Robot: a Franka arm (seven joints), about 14 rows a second.
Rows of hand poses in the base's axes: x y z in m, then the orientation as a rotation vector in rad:
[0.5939, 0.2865, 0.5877, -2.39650, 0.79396, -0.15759]
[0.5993, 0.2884, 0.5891, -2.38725, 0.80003, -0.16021]
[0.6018, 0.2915, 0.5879, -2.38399, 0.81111, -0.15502]
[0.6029, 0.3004, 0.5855, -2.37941, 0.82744, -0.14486]
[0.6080, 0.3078, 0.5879, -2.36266, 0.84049, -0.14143]
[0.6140, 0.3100, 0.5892, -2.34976, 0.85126, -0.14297]
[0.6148, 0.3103, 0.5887, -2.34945, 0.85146, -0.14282]
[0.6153, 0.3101, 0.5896, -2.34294, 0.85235, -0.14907]
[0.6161, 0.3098, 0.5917, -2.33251, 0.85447, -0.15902]
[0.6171, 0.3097, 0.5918, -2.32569, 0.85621, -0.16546]
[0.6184, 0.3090, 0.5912, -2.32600, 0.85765, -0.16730]
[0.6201, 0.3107, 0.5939, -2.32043, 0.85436, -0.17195]
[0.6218, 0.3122, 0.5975, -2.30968, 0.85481, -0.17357]
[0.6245, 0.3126, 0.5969, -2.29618, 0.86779, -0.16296]
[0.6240, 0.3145, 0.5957, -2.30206, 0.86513, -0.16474]
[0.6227, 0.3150, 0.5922, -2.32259, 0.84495, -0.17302]
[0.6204, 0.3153, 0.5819, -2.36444, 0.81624, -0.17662]
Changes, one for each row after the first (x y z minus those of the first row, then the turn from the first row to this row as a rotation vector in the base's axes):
[0.0054, 0.0019, 0.0014, 0.00667, -0.00244, -0.00651]
[0.0079, 0.0050, 0.0002, 0.00899, 0.00351, -0.01363]
[0.0090, 0.0139, -0.0022, 0.01278, 0.01404, -0.02351]
[0.0141, 0.0213, 0.0002, 0.02651, 0.01583, -0.03495]
[0.0201, 0.0235, 0.0015, 0.03575, 0.01466, -0.04529]
[0.0209, 0.0238, 0.0010, 0.03604, 0.01474, -0.04545]
[0.0214, 0.0236, 0.0019, 0.04014, 0.00908, -0.04877]
[0.0222, 0.0233, 0.0040, 0.04654, 0.00024, -0.05459]
[0.0232, 0.0232, 0.0041, 0.05065, -0.00538, -0.05863]
[0.0245, 0.0225, 0.0035, 0.04956, -0.00609, -0.06001]
[0.0262, 0.0242, 0.0062, 0.05404, -0.01175, -0.05988]
[0.0279, 0.0257, 0.0098, 0.06332, -0.01561, -0.06270]
[0.0306, 0.0261, 0.0092, 0.07589, -0.00800, -0.07206]
[0.0301, 0.0280, 0.0080, 0.07059, -0.00846, -0.06942]
[0.0288, 0.0285, 0.0045, 0.05369, -0.01482, -0.05310]
[0.0265, 0.0288, -0.0058, 0.02003, -0.01469, -0.02582]

